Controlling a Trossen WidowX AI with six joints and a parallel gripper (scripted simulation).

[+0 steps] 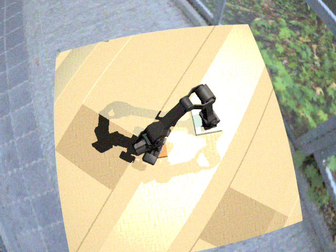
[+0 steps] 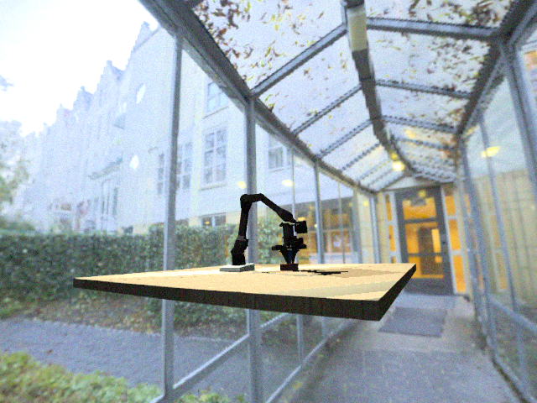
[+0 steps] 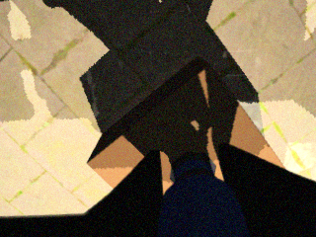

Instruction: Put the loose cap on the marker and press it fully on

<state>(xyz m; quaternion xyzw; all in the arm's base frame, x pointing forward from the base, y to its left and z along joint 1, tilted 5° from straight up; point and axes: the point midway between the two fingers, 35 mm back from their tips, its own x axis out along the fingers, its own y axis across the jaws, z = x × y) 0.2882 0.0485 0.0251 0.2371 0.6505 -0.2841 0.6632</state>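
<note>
Right now the blue cap is 50 mm above my gripper tip, 10 mm to the left of it and 10 mm behind it. The rest, counted from my gripper tip: holder block (20 mm below, 10 mm to the left, 10 mm behind).
</note>
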